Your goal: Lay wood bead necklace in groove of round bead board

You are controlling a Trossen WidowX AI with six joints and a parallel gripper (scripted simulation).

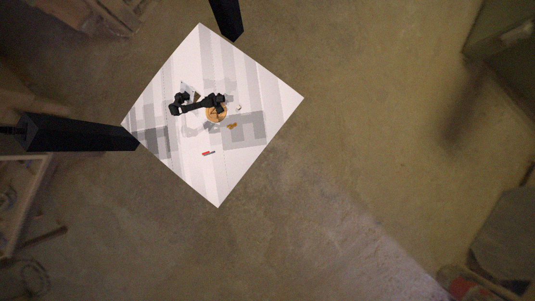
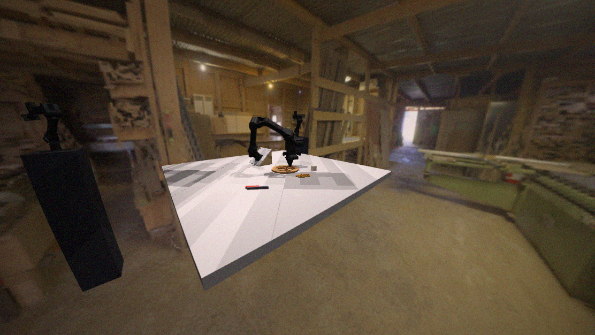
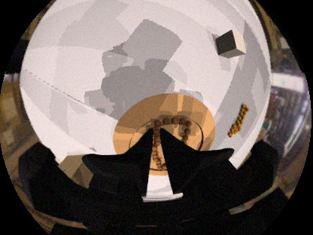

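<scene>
Right now the small grey cube is 15 cm ahead of my gripper tip and 10 cm to the left of it. From my gripper tip the other things lie so: black marker: 40 cm to the right, 19 cm ahead, 1 cm below.
</scene>
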